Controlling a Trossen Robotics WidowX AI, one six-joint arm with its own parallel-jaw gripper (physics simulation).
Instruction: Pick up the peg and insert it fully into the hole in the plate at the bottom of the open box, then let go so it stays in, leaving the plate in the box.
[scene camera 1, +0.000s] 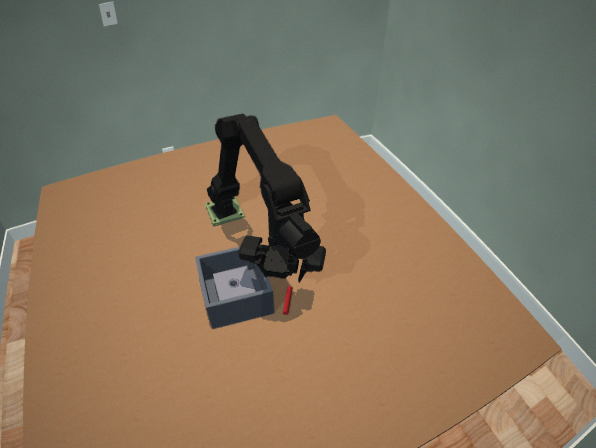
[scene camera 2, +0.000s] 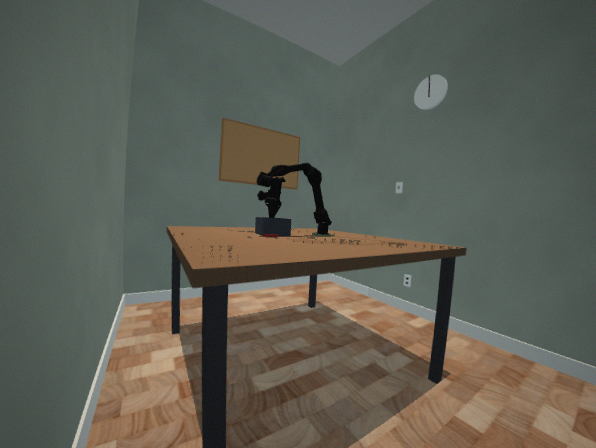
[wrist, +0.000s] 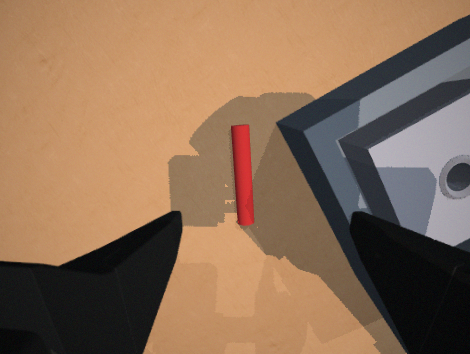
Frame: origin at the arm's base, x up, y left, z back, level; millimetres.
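Where they show: gripper, fingertip midpoint: (scene camera 1: 282, 278) (scene camera 2: 271, 218) (wrist: 266, 220); arm's base at its link origin: (scene camera 1: 223, 210) (scene camera 2: 322, 233).
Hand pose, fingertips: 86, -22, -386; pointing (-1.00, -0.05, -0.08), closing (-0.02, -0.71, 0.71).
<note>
Things, the pixels of their top centre, and the offset from my fingertips, as dx, dy, dz. Level surfaces: height alone.
- red peg at its top centre: (wrist: 243, 178) (scene camera 1: 287, 298) (scene camera 2: 270, 234) -84, +10, -6
- open dark blue-grey box at its top centre: (scene camera 1: 231, 273) (scene camera 2: 273, 217) +0, -95, +80
- light grey plate at its top centre: (wrist: 464, 178) (scene camera 1: 233, 282) -37, -95, +80
- table at its surface level: dx -98
A red peg (scene camera 1: 287, 300) (scene camera 2: 270, 235) (wrist: 242, 175) lies flat on the table beside the box. The open dark blue-grey box (scene camera 1: 242, 311) (scene camera 2: 273, 226) (wrist: 320, 192) stands next to it. A light grey plate (scene camera 1: 224, 290) (wrist: 400, 155) lies at the bottom of the box; its round hole (scene camera 1: 234, 283) (wrist: 458, 177) is empty. My gripper (wrist: 266, 220) is open and empty above the table. In the wrist view the peg lies ahead of the fingertips, between their lines, and the right finger overlaps the box wall. In scene camera 1 the arm partly hides the gripper.
The arm's green base plate (scene camera 1: 235, 217) is on the table (scene camera 1: 150, 375) (scene camera 2: 300, 255) behind the box. The box's near corner and wall stand close beside the peg. Shadows of the arm fall over the peg and box.
</note>
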